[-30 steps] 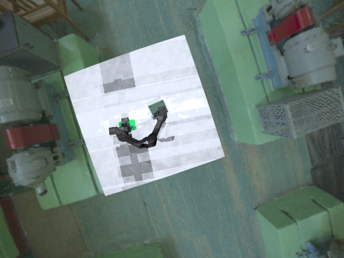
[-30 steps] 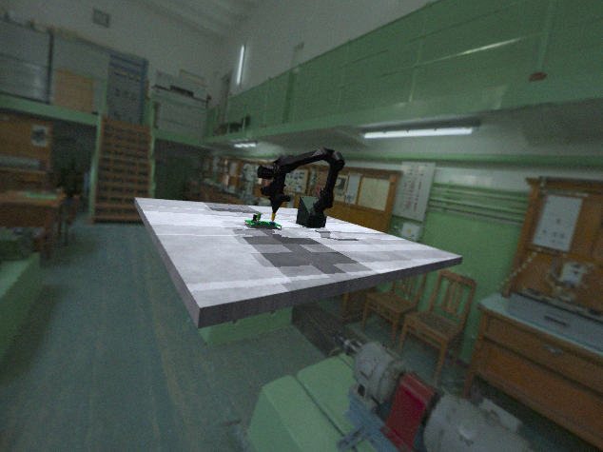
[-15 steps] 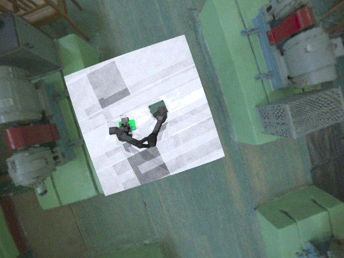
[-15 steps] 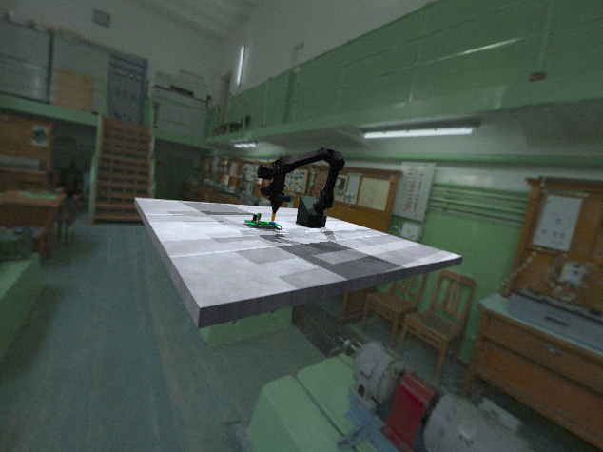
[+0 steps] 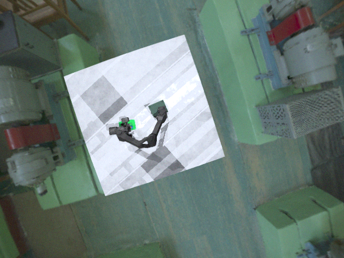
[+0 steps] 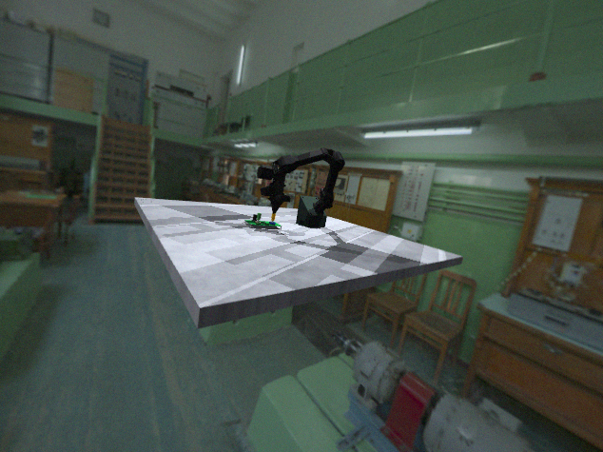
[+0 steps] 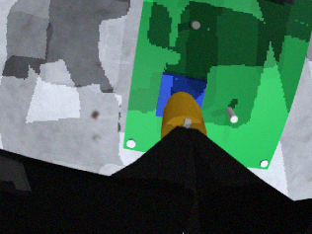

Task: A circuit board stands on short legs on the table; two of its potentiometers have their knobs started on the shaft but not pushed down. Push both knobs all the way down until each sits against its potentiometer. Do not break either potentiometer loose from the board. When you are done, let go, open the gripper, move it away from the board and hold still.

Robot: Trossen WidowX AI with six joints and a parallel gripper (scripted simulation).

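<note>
The green knob is 70 mm ahead of my gripper tip and 20 mm below it.
</note>
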